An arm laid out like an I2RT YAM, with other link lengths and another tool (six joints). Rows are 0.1 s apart.
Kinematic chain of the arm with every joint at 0, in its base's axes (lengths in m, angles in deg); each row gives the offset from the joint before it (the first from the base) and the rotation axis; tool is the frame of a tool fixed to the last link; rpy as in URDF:
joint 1: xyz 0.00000 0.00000 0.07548 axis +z
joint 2: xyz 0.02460 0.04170 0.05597 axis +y
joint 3: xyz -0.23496 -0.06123 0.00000 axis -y
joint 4: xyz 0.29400 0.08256 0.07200 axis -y
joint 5: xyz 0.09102 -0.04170 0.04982 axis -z
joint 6: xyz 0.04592 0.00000 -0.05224 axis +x
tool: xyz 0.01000 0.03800 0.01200 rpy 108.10 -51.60 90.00
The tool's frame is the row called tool.
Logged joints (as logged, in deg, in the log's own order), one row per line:
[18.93, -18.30, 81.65, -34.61, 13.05, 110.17]
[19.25, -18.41, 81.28, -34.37, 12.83, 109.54]
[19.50, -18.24, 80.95, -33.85, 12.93, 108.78]
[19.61, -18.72, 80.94, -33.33, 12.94, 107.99]
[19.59, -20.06, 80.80, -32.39, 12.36, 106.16]
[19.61, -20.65, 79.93, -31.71, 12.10, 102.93]
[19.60, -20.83, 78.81, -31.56, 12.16, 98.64]
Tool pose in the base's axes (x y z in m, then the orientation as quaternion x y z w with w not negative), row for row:
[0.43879, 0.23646, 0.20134, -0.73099, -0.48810, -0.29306, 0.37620]
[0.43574, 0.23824, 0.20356, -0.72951, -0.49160, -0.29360, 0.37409]
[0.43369, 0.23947, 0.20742, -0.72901, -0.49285, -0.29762, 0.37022]
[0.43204, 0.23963, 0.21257, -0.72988, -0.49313, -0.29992, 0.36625]
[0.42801, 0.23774, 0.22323, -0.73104, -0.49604, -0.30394, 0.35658]
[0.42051, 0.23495, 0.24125, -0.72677, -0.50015, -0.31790, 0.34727]
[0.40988, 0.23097, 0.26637, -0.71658, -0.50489, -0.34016, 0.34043]
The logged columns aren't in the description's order. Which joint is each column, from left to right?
Columns, left to right: joint 1, joint 4, joint 3, joint 5, joint 6, joint 2.
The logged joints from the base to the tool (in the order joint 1, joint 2, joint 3, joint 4, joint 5, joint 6), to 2 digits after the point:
[18.93, 110.17, 81.65, -18.30, -34.61, 13.05]
[19.25, 109.54, 81.28, -18.41, -34.37, 12.83]
[19.50, 108.78, 80.95, -18.24, -33.85, 12.93]
[19.61, 107.99, 80.94, -18.72, -33.33, 12.94]
[19.59, 106.16, 80.80, -20.06, -32.39, 12.36]
[19.61, 102.93, 79.93, -20.65, -31.71, 12.10]
[19.60, 98.64, 78.81, -20.83, -31.56, 12.16]

